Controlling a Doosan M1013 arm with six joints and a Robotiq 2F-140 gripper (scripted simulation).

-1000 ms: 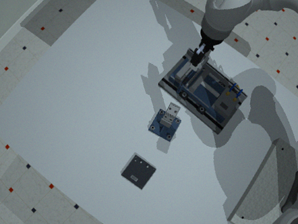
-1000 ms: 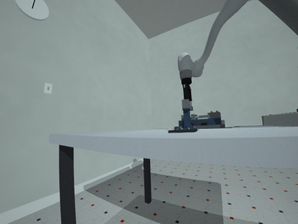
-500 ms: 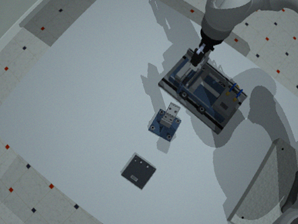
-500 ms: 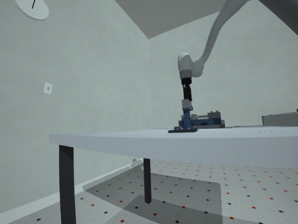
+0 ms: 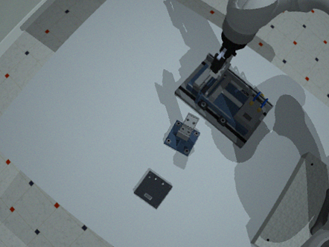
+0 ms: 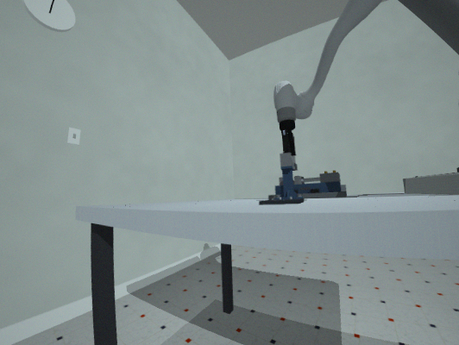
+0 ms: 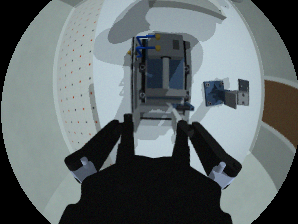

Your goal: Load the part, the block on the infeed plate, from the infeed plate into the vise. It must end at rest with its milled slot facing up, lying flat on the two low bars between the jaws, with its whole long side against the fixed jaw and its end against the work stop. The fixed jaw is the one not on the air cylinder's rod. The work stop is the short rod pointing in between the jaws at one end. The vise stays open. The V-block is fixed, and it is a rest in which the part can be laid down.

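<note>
The part lies 2 cm below my hand. The rest, counted from my hand: vise 7 cm behind, 4 cm to the left, 13 cm below; air cylinder 16 cm behind, 6 cm to the left, 9 cm below.
</note>
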